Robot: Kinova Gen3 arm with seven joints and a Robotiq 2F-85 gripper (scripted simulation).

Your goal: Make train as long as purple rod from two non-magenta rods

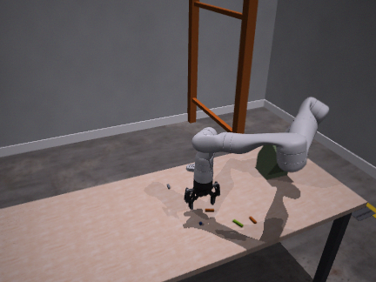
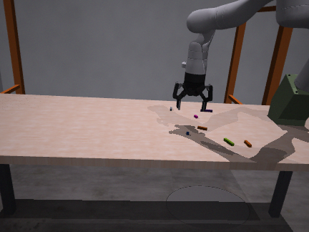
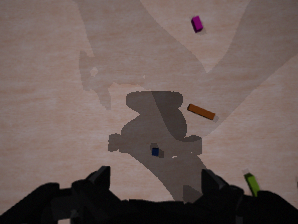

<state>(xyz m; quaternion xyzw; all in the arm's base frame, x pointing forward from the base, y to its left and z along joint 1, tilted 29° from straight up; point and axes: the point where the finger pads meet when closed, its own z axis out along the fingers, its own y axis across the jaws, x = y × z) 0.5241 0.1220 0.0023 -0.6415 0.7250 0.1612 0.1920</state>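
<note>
The lime rod lies 150 mm behind my hand, 70 mm to the left of it and 100 mm below it. The rest, counted from my hand: magenta rod: 80 mm behind, 200 mm to the right, 100 mm below; then blue rod: 100 mm below; then grey rod: 20 mm ahead, 300 mm to the right, 100 mm below.
</note>
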